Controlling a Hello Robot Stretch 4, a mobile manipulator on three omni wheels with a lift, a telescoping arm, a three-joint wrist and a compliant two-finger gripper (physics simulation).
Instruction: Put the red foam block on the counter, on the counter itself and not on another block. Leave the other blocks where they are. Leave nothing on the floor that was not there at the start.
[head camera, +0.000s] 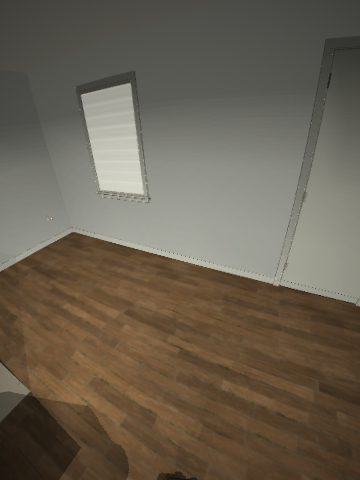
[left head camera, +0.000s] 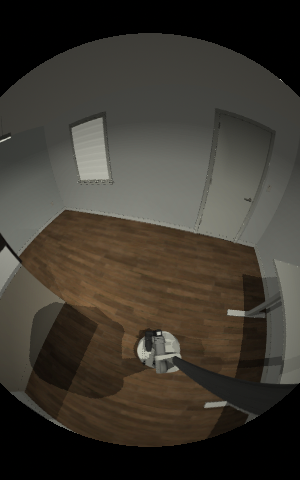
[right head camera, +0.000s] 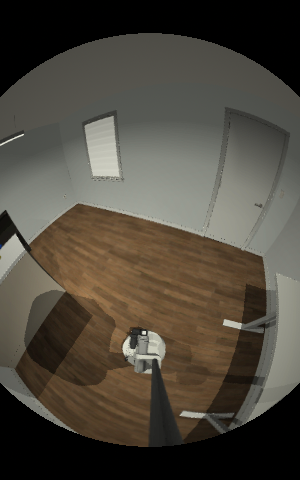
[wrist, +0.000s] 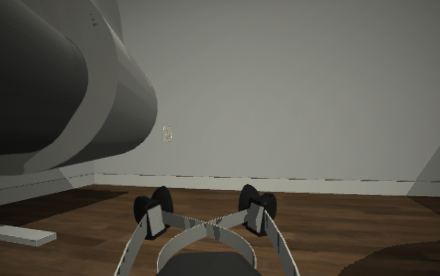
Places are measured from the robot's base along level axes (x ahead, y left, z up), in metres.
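Where they show: gripper, fingertip midpoint: (left head camera: 148, 365) (right head camera: 130, 362) (wrist: 205, 201).
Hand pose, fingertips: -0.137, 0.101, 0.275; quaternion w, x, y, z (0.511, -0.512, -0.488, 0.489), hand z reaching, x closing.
After its pixels a point has its place, as x, y, z.
The red foam block does not show in these views. A counter with a white top and beige side stands at the left edge of the left head view (left head camera: 7, 266) and the right head view (right head camera: 11, 257). A small blue patch (right head camera: 1, 246) @(0.763, 2.969, 0.521) and a tiny yellowish spot show on its top at the picture edge; they are too cut off to identify. My gripper (wrist: 205, 201) @(-0.137, 0.101, 0.275) is open and empty, its two dark fingertips wide apart in the wrist view, with floor and wall beyond them.
A pale table (left head camera: 292, 320) @(-0.112, -0.828, 0.923) (right head camera: 290, 320) @(0.021, -0.940, 0.923) with grey legs stands at the right. A dark unit (right head camera: 7, 226) @(1.166, 2.974, 0.700) stands behind the counter. A door (head camera: 335, 175) @(1.673, -1.104, 1.197) (left head camera: 237, 175) @(1.598, -1.284, 1.192) (right head camera: 247, 175) @(1.608, -1.261, 1.233) and a window (head camera: 114, 140) @(2.523, 0.946, 1.453) are in the far wall. A white table foot (wrist: 30, 235) lies left of the gripper.
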